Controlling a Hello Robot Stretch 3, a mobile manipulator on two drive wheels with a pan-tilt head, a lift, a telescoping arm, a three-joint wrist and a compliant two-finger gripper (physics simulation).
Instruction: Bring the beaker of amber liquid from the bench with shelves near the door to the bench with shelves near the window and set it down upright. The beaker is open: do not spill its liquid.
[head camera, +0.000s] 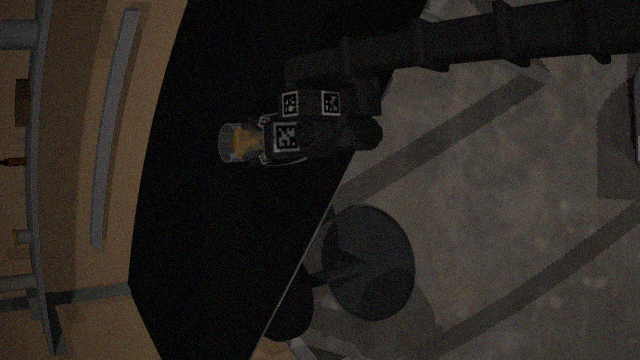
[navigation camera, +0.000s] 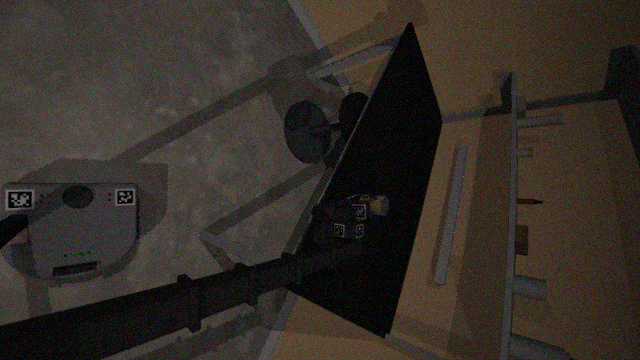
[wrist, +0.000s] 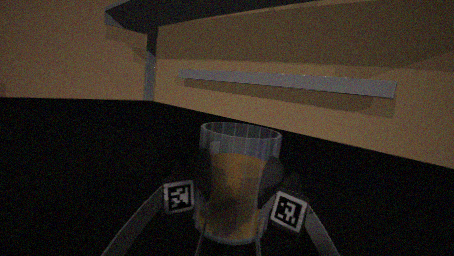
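Note:
The open glass beaker of amber liquid (head camera: 242, 142) (navigation camera: 380, 205) (wrist: 236, 195) is over the black bench top (head camera: 200, 225) (navigation camera: 400, 150) (wrist: 75, 150). My gripper (head camera: 261, 141) (navigation camera: 367, 204) (wrist: 236, 169) has a finger pad pressed on each side of the beaker and is shut on it. In the wrist view the beaker stands nearly upright, with its rim sloping slightly to the right, and the amber liquid is inside it. The dark frames do not show clearly whether its base touches the bench. Neither the door nor the window shows.
A shelf (head camera: 33, 200) (navigation camera: 513, 200) (wrist: 225, 11) with several small items runs above the bench's back side. A grey bar (head camera: 107, 125) (navigation camera: 451, 215) (wrist: 290, 84) is on the wall below it. A round stool (head camera: 367, 262) (navigation camera: 307, 132) stands at the bench's front edge.

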